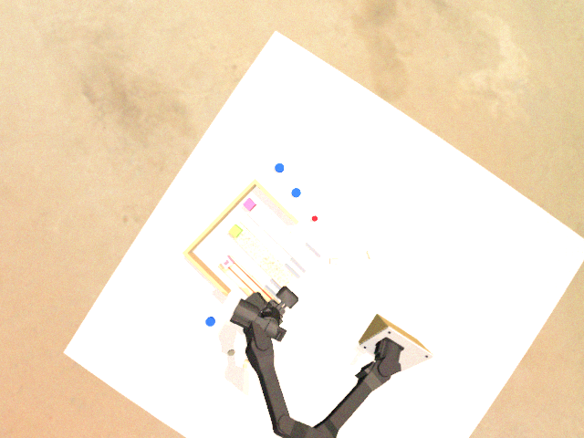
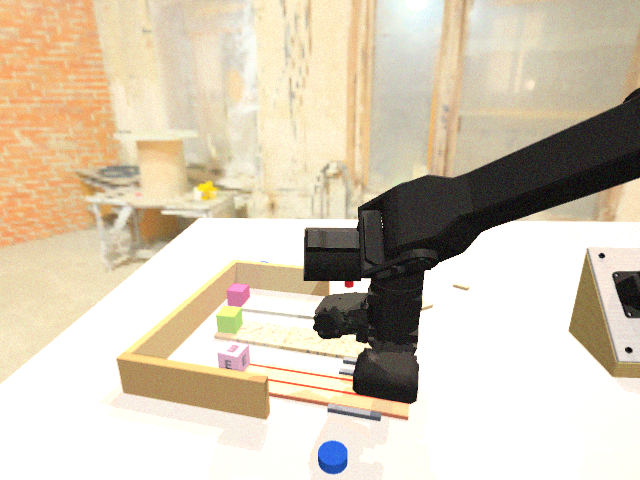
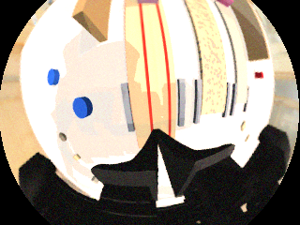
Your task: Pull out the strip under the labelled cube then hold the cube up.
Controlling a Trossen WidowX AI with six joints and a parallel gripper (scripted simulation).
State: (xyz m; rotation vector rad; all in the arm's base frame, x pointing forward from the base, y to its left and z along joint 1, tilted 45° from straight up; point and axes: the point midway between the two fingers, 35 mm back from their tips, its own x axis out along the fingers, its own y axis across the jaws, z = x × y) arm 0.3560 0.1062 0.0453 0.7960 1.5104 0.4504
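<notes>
Right now my gripper tip is 200 mm short of the cube, 50 mm to the left of it and 20 mm below it. From my gripper tip the other things lie so: red cylinder 320 mm to the right, 30 mm ahead, 10 mm above.
</notes>
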